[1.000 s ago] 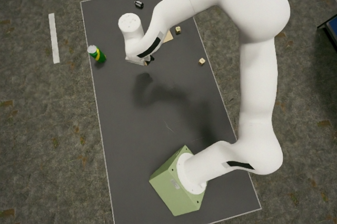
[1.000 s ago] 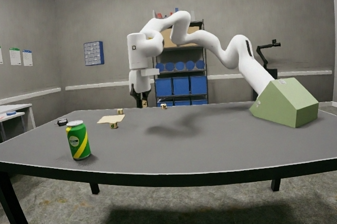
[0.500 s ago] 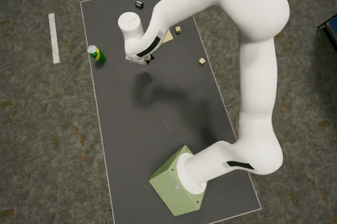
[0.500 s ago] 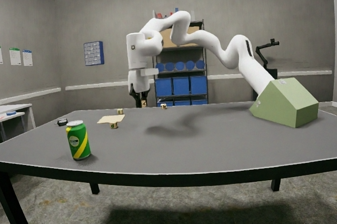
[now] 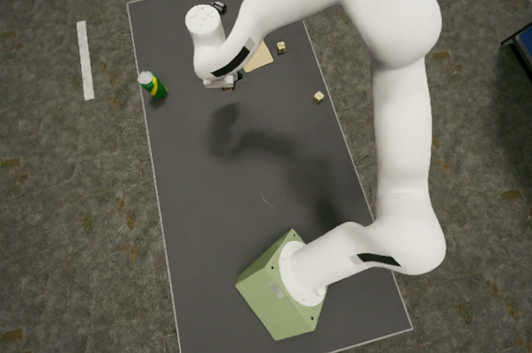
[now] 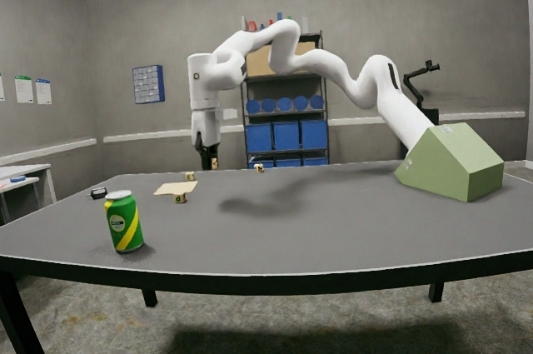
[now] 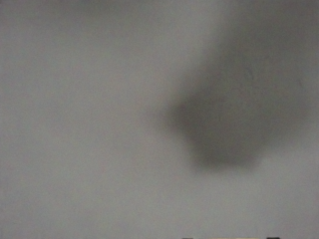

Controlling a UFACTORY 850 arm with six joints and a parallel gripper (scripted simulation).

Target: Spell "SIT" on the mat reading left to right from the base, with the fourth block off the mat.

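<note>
Now: hand 19 cm to the left of the tan mat, 15 cm short of it and 12 cm above it. Round my hand: small black object 45 cm ahead, 16 cm to the right, 11 cm below; then yellow can 27 cm to the left, 19 cm ahead, 6 cm below.
</note>
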